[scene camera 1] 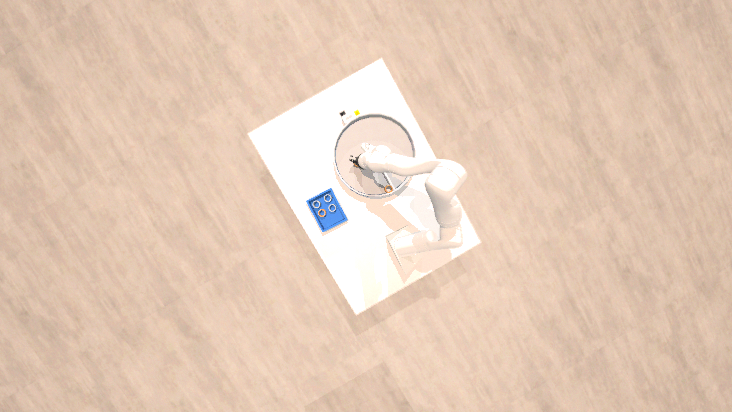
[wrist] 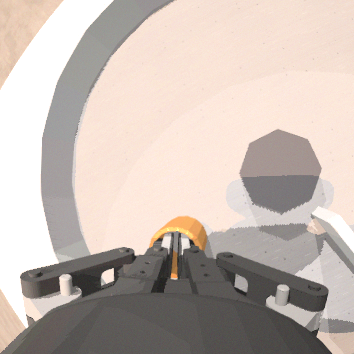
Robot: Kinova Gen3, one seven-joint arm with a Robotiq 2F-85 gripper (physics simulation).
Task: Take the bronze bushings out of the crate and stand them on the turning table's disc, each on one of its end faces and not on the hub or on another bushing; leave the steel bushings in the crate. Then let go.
Labels:
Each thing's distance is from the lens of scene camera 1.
turning table disc (scene camera 1: 376, 131): 135 cm
blue crate (scene camera 1: 331, 219): 137 cm

